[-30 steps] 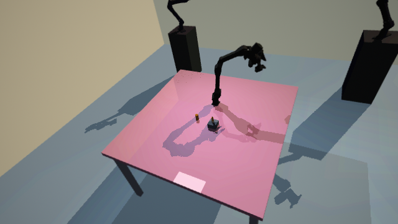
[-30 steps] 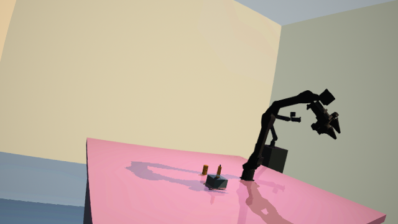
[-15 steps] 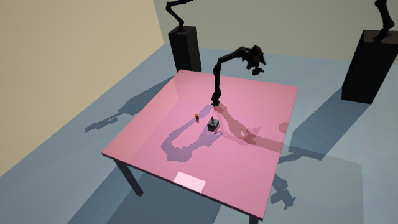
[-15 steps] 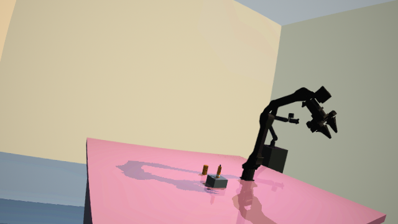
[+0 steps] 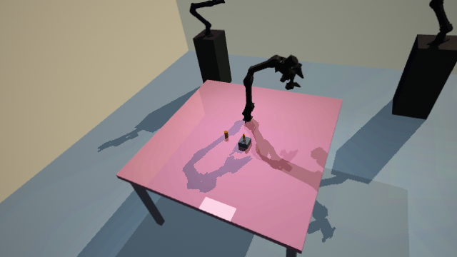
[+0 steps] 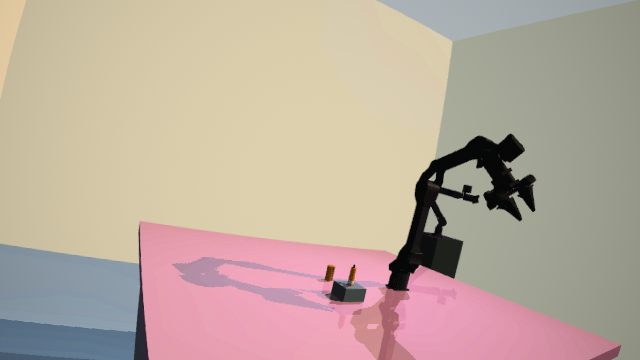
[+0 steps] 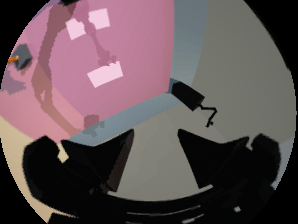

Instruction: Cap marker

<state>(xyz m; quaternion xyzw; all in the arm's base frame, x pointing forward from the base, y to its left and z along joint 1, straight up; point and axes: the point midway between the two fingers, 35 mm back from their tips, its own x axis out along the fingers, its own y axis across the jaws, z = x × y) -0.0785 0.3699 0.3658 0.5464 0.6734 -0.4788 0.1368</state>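
Now: the orange cap 460 mm to the right of my gripper tip, 340 mm ahead of it and 320 mm below it. From my gripper tip the other things lie so: orange marker (370 mm ahead, 300 mm to the right, 260 mm below); grey holder block (370 mm ahead, 320 mm below, 300 mm to the right).
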